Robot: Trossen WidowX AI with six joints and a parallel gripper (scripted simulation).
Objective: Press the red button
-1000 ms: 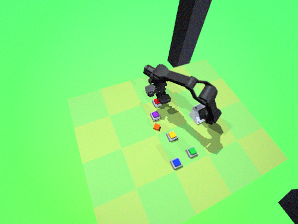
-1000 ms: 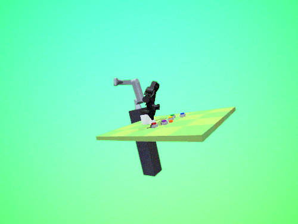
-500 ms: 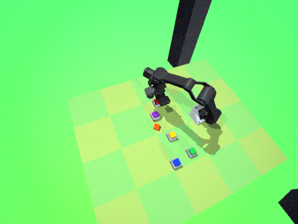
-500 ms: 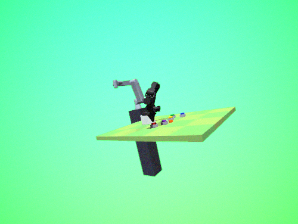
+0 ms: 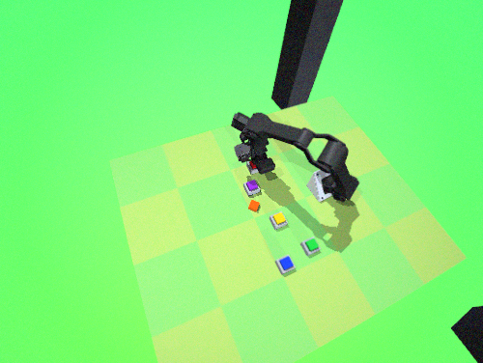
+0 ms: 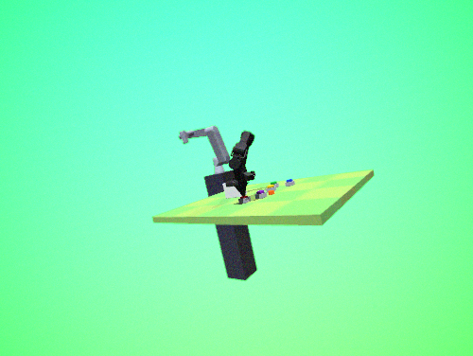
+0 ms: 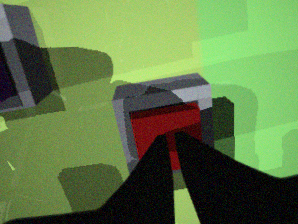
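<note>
My gripper tip is now 1 cm above the red button. Round my gripper tip: yellow button (4 cm ahead, 24 cm to the left); then purple button (6 cm ahead, 8 cm to the left); then orange block (9 cm ahead, 15 cm to the left, 2 cm below).
</note>
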